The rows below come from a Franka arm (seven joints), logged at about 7 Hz.
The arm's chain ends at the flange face. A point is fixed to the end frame.
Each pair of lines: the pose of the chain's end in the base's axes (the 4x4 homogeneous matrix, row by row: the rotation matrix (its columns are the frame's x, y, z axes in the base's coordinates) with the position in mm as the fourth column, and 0 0 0 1 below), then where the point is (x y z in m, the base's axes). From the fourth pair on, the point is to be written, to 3 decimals.
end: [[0.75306 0.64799 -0.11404 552.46], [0.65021 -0.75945 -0.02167 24.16], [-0.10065 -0.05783 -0.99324 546.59], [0 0 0 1]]
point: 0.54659 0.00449 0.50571
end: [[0.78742 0.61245 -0.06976 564.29], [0.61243 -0.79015 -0.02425 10.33], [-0.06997 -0.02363 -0.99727 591.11], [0 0 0 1]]
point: 0.55933 -0.00937 0.55012
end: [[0.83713 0.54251 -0.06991 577.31], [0.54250 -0.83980 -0.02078 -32.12], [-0.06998 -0.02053 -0.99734 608.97], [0 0 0 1]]
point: 0.57075 -0.05143 0.56802
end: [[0.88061 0.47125 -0.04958 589.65], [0.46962 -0.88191 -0.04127 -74.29], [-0.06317 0.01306 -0.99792 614.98], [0 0 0 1]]
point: 0.582 -0.094 0.574
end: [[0.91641 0.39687 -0.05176 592.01], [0.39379 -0.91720 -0.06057 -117.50], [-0.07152 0.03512 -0.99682 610.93], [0 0 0 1]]
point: 0.583 -0.138 0.571
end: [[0.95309 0.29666 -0.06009 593.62], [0.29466 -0.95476 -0.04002 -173.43], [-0.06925 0.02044 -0.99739 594.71], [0 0 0 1]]
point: 0.583 -0.192 0.554
